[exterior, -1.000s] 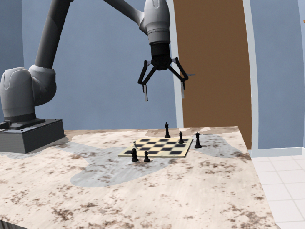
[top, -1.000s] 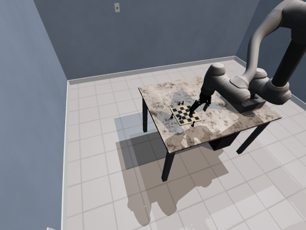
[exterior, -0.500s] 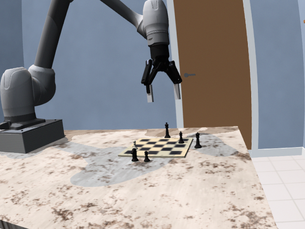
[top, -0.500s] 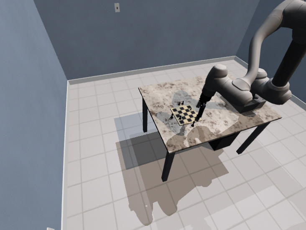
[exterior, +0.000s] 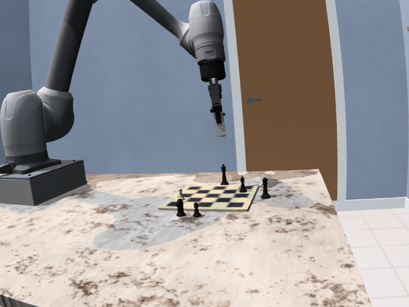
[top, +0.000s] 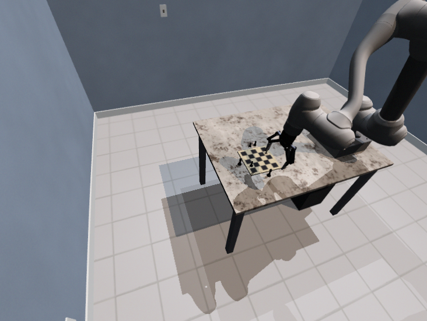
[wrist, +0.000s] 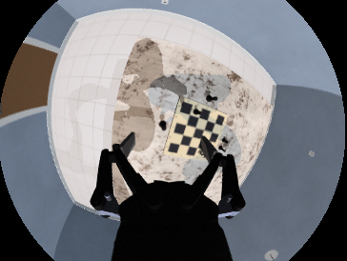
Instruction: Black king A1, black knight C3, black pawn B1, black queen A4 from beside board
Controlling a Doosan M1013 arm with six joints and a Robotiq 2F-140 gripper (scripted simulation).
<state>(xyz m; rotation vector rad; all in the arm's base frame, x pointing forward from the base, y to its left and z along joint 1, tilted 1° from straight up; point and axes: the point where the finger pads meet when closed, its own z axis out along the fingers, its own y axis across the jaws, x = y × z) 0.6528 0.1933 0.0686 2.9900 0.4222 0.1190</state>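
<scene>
My gripper is now 13 cm above the black king. The rest, counted from my hand: small chessboard 15 cm below, 14 cm to the right, 1 cm ahead; then white pawn 18 cm to the right, 14 cm below, 6 cm behind; then black pawn 28 cm to the right, 14 cm below, 2 cm ahead.
</scene>
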